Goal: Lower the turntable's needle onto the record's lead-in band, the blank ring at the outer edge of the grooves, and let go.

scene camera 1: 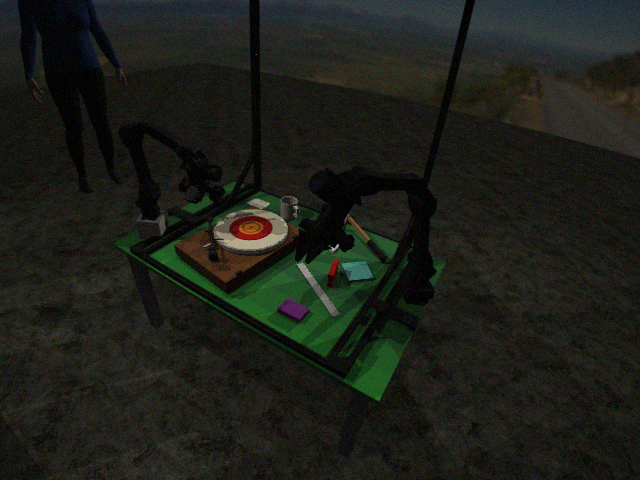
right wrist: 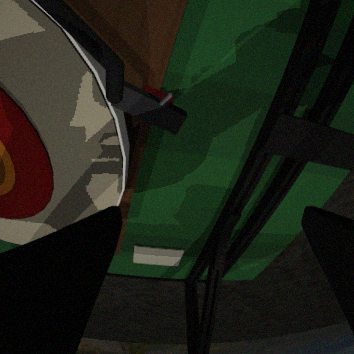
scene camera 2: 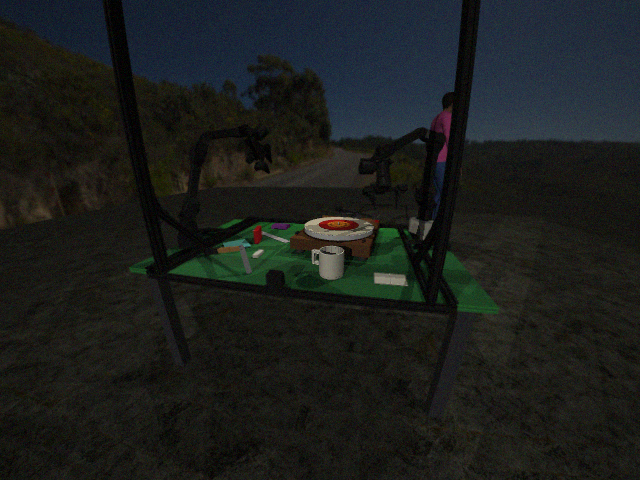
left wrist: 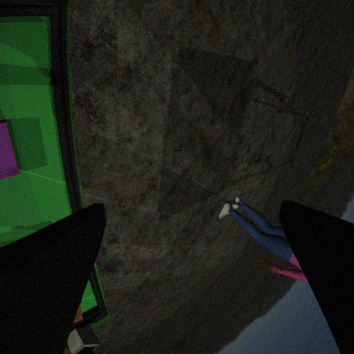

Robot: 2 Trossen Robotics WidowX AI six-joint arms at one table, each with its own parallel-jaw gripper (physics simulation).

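Pixels of known places: left gripper, fingertip midpoint: (scene camera 1: 301,262) (scene camera 2: 270,168) (left wrist: 194,211); right gripper, fingertip midpoint: (scene camera 1: 207,202) (right wrist: 214,216) (scene camera 2: 386,209); left arm's base, origin of the base link: (scene camera 1: 417,282) (scene camera 2: 189,232); right arm's base, origin of the base link: (scene camera 1: 151,215) (scene camera 2: 424,219) (left wrist: 83,351).
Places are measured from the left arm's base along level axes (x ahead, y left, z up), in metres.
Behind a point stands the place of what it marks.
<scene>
The turntable (scene camera 1: 199,260) {x 0.796, y -0.144, z 0.009 m} (scene camera 2: 310,244) {x 0.449, y -0.382, z -0.010 m} (right wrist: 150,30) {x 0.799, y -0.333, z 0.009 m} has a wooden base and carries a white record (scene camera 1: 279,235) {x 0.498, y -0.261, z 0.035 m} (scene camera 2: 315,228) {x 0.497, y -0.327, z 0.035 m} (right wrist: 30,65) {x 0.728, y -0.308, z 0.035 m} with a red and orange centre. The tonearm's dark headshell (right wrist: 145,107) {x 0.782, y -0.365, z 0.057 m}, with a thin finger lift (right wrist: 166,98) {x 0.796, y -0.363, z 0.066 m}, shows in the right wrist view beside the record's rim. The needle's tip is hidden, so its height and contact cannot be told. My right gripper (scene camera 1: 205,195) {x 0.796, y -0.410, z 0.103 m} (scene camera 2: 387,201) {x 0.796, y -0.410, z 0.103 m} (right wrist: 214,216) {x 0.796, y -0.410, z 0.103 m} is open and empty, above and beside the turntable's tonearm side. My left gripper (scene camera 1: 310,251) (scene camera 2: 262,164) {x 0.455, y 0.192, z 0.270 m} (left wrist: 194,211) {x 0.455, y 0.192, z 0.270 m} is open and empty, high above the table.
A mug (scene camera 1: 288,207) {x 0.449, y -0.519, z 0.014 m} (scene camera 2: 331,262) {x 0.425, y -0.593, z 0.005 m} and white card (scene camera 1: 258,203) {x 0.594, y -0.675, z -0.054 m} (scene camera 2: 390,279) {x 0.590, y -0.681, z -0.053 m} (right wrist: 158,255) {x 0.599, y -0.672, z -0.053 m} lie beyond the turntable in scene camera 1. A ruler (scene camera 1: 317,289) {x 0.365, y -0.039, z -0.054 m}, red block (scene camera 1: 332,272) {x 0.310, y -0.066, z 0.003 m}, teal pad (scene camera 1: 357,271) {x 0.196, y -0.124, z -0.047 m}, purple block (scene camera 1: 293,309) {x 0.460, y 0.069, z -0.038 m} (left wrist: 7,150) {x 0.474, y 0.082, z -0.038 m} and hammer (scene camera 1: 361,232) {x 0.144, y -0.316, z 0.008 m} are spread on its right side.
</scene>
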